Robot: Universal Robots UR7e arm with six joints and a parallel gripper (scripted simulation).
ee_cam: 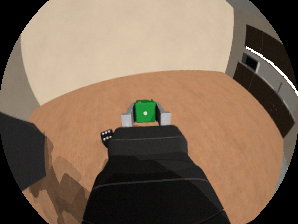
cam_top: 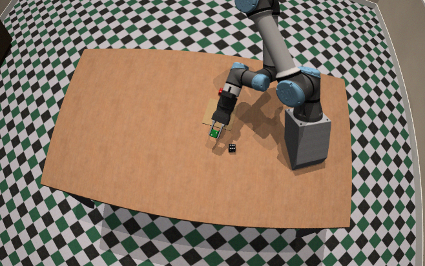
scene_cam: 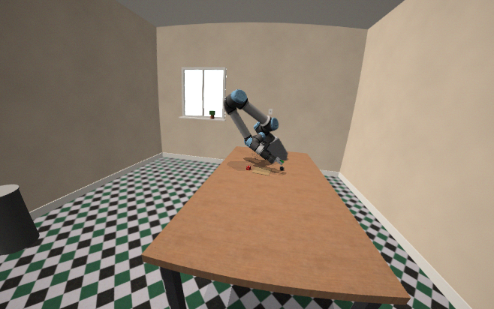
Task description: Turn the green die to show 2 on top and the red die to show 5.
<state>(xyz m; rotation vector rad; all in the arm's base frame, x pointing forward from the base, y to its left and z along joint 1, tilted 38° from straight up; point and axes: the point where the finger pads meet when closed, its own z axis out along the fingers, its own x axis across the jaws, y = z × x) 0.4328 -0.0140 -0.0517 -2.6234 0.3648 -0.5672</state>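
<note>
My hand is 90 mm above the black die, 80 mm past it and 40 mm to the right of it. The rest, counted from my hand: green die right at my hand; tan mat 140 mm to the right, 100 mm below, 40 mm behind; red die 250 mm to the right, 90 mm below, 70 mm behind.
</note>
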